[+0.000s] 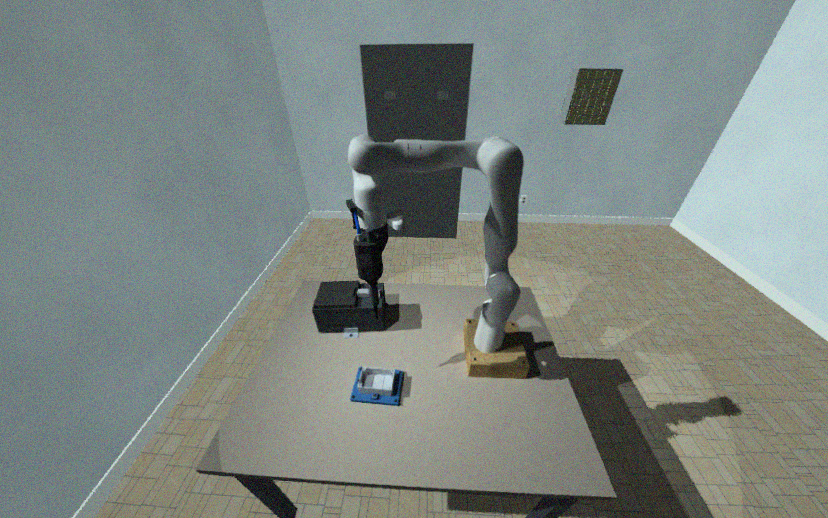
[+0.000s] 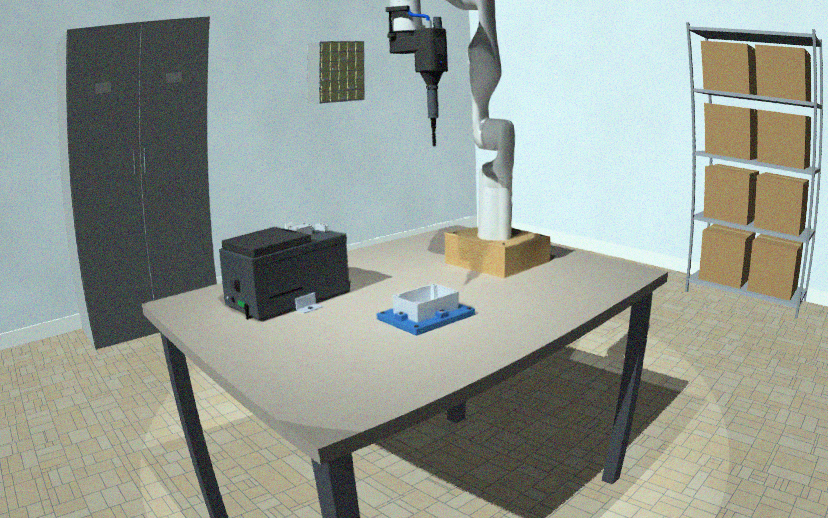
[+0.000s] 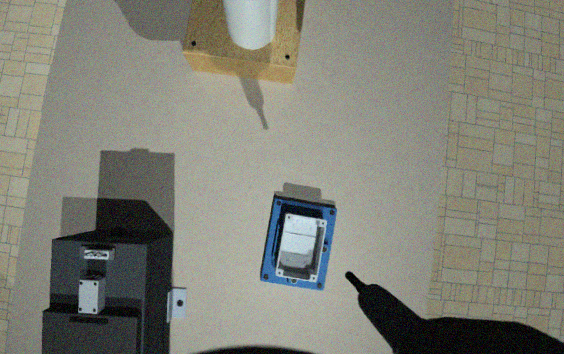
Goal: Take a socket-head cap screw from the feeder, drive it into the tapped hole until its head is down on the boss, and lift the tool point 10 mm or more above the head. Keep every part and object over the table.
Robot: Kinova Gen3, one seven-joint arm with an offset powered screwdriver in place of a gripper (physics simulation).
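Observation:
The feeder is a black box [image 1: 334, 314] [image 2: 305, 271] [image 3: 159, 285] on the table's left side, with light metal parts on its top. No separate screw can be made out there. A white open housing [image 1: 385, 379] [image 2: 418, 307] [image 3: 299, 243] sits in a blue fixture plate [image 1: 365, 400] [image 2: 417, 327] [image 3: 269, 250]. Small corner holes show in the housing; which is the tapped one cannot be told. My screwdriver [image 1: 374, 303] [image 2: 434, 144] [image 3: 348, 274] points down, high above the table. Its tip is dark and slim, with no screw visible on it.
A small light bracket [image 1: 350, 332] [image 2: 307, 302] [image 3: 179, 303] stands beside the feeder. The arm's base is on a wooden block [image 1: 495, 367] [image 2: 476, 257] [image 3: 240, 69] at the table's far side from the feeder. A shelf rack [image 2: 690, 183] stands behind the table.

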